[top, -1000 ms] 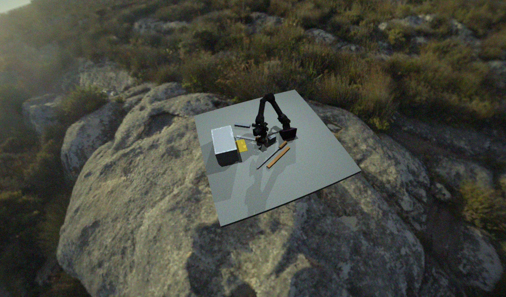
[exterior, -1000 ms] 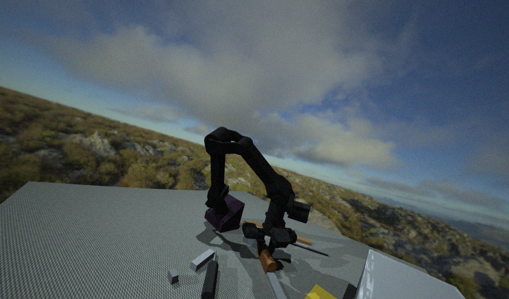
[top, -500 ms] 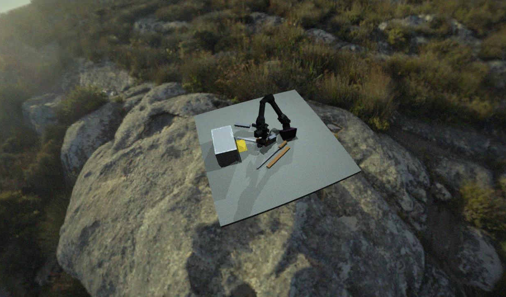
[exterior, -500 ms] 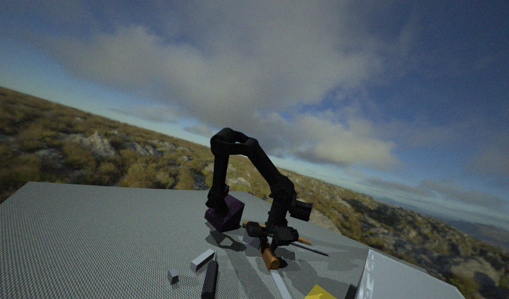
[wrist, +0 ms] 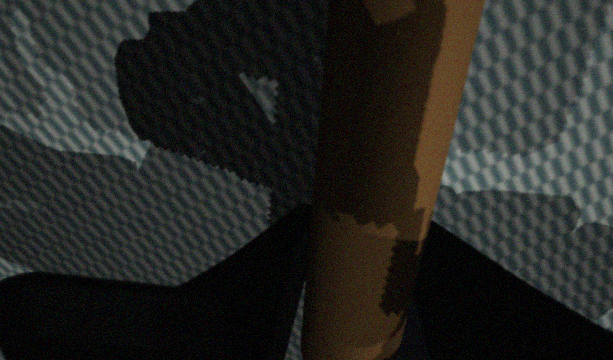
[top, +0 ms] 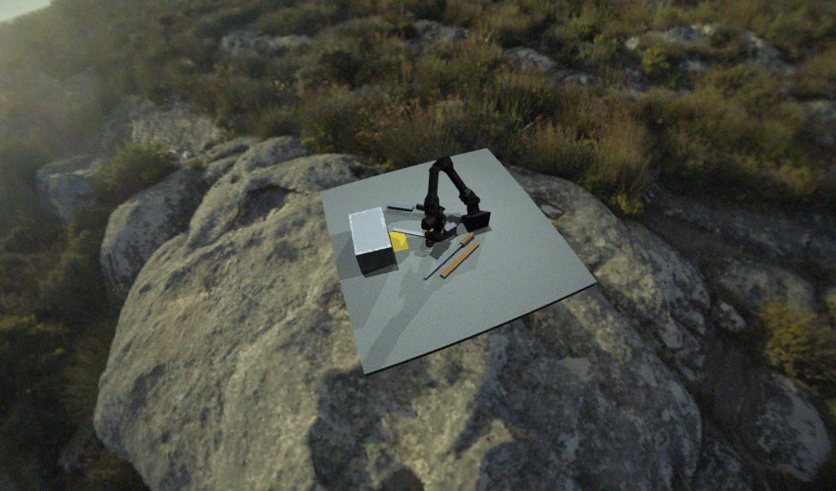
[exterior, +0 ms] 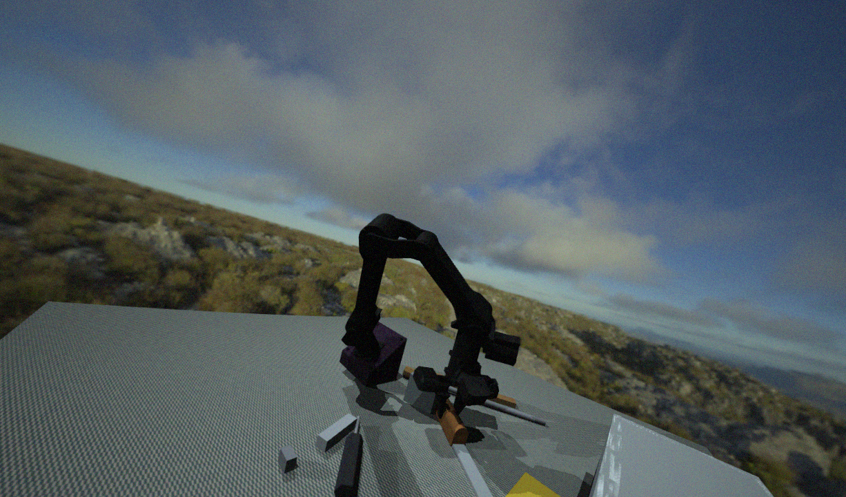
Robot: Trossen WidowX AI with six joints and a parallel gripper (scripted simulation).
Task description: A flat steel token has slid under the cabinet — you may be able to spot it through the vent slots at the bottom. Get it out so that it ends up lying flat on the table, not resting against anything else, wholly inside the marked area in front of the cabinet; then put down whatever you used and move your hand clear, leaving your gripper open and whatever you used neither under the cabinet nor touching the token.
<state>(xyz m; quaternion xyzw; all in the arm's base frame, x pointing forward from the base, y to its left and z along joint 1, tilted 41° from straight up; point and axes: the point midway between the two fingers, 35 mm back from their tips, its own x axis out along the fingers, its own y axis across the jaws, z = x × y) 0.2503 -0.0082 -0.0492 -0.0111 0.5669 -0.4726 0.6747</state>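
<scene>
My gripper tip is now 80 mm past the grey block and 20 mm below it. From my gripper tip the other things lie so: grey bar (220 mm to the right, 90 mm behind); then small grey cube (320 mm to the right, 80 mm behind); then wooden stick (190 mm to the left, 50 mm behind).
</scene>
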